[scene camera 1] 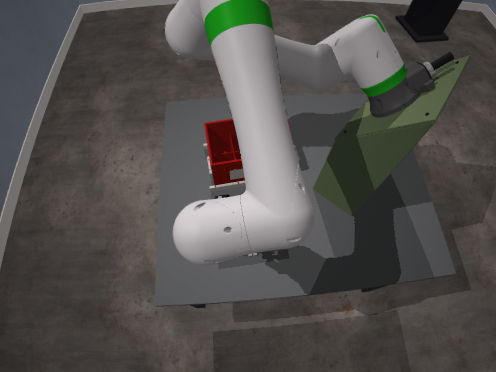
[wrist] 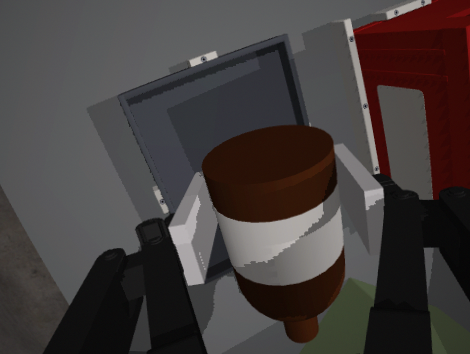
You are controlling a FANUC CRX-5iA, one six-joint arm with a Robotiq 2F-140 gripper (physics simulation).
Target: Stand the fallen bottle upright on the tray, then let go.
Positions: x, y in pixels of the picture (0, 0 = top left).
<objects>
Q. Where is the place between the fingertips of my gripper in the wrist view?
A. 272, 181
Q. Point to a brown bottle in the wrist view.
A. At 275, 192
</objects>
